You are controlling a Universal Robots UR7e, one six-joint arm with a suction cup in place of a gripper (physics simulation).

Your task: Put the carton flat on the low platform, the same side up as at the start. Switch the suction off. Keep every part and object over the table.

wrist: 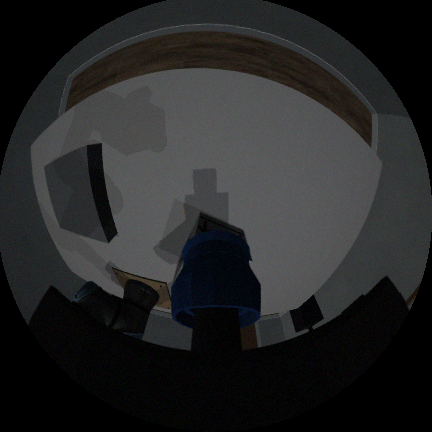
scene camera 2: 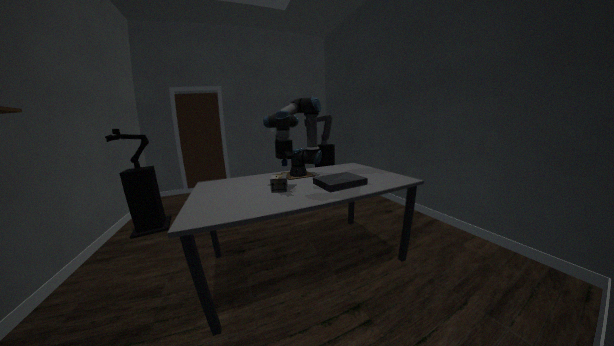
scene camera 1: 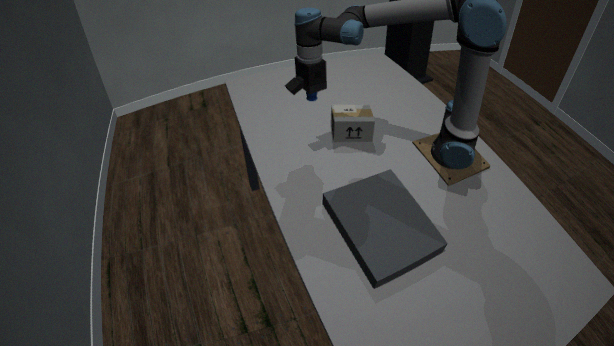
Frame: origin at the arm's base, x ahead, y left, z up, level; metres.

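Where they show: end effector, tool point: [wrist: 215, 259] [scene camera 2: 284, 165] [scene camera 1: 311, 98]; arm's base, origin of the base link: [wrist: 141, 290] [scene camera 2: 298, 174].
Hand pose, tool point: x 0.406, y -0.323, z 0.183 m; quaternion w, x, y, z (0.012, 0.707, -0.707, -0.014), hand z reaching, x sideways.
Observation:
Each offset is from my tool point to the top centre of the thing. "spot": to the spot under its first point. Level surfaces: height alone.
The carton {dx -0.155, dy +0.025, dz -0.100 m} [scene camera 1: 353, 129] [scene camera 2: 278, 185] stands upright on the table, its printed arrows pointing up and a pale label and tan tape on its top. In the wrist view the carton {spot: dx -0.091, dy -0.009, dz -0.173 m} [wrist: 222, 225] is mostly hidden behind the cup. The low platform {dx +0.021, dy +0.424, dz -0.145 m} [scene camera 1: 382, 225] [scene camera 2: 340, 181] [wrist: 75, 195] is a flat dark grey slab on the table, apart from the carton, with nothing on it. My suction gripper [scene camera 1: 312, 98] [scene camera 2: 284, 163] [wrist: 216, 240] has a blue cup that points down. It hangs in the air above the carton's level, with a gap between them, and holds nothing; it is open.
The arm's base stands on a wooden plate [scene camera 1: 450, 176] [wrist: 162, 290] on the table {dz -0.194 m} [scene camera 1: 525, 260] [scene camera 2: 225, 205], near the long edge. The table's opposite long edge lies beyond the carton and the platform. A dark pedestal with a small arm [scene camera 2: 142, 200] stands on the floor beyond the table.

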